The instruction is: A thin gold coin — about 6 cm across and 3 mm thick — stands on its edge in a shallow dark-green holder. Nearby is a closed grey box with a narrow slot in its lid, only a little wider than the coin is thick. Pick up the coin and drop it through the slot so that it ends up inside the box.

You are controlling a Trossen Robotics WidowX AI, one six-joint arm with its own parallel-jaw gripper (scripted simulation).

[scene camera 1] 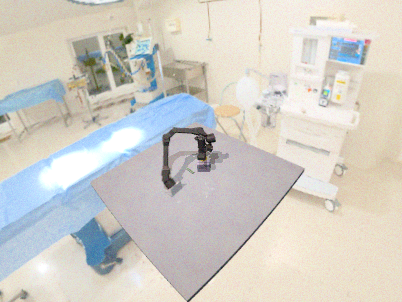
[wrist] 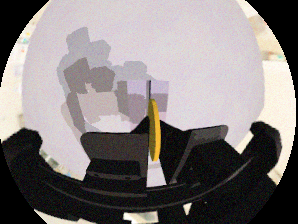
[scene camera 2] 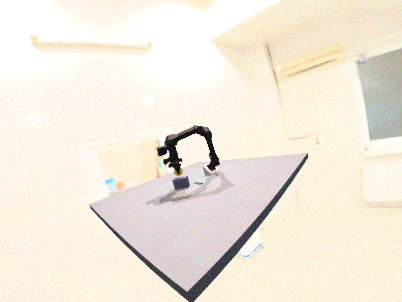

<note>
My gripper [wrist: 149, 119] carries a gold coin.
</note>
